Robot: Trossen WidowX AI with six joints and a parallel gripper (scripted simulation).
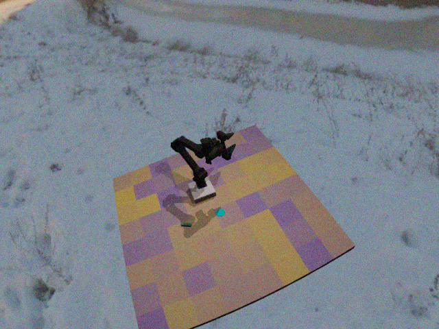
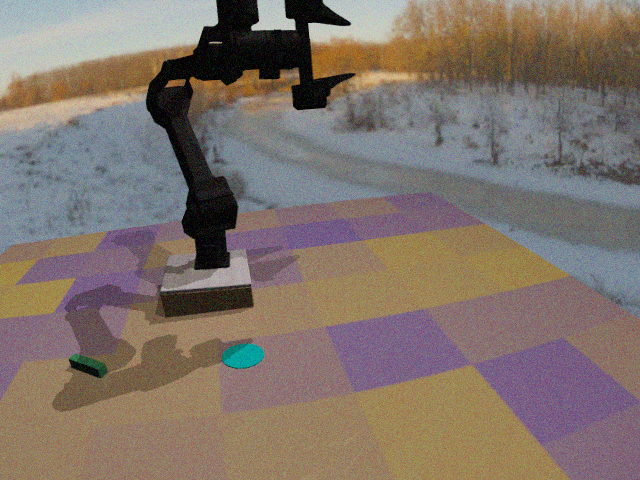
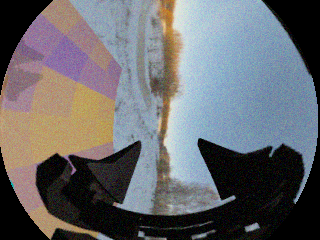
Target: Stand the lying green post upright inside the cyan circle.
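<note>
The green post is 180 mm ahead of my gripper tip, 450 mm to the right of it and 400 mm below it. Also, from my gripper tip: cyan circle (180 mm ahead, 220 mm to the right, 400 mm below).
</note>
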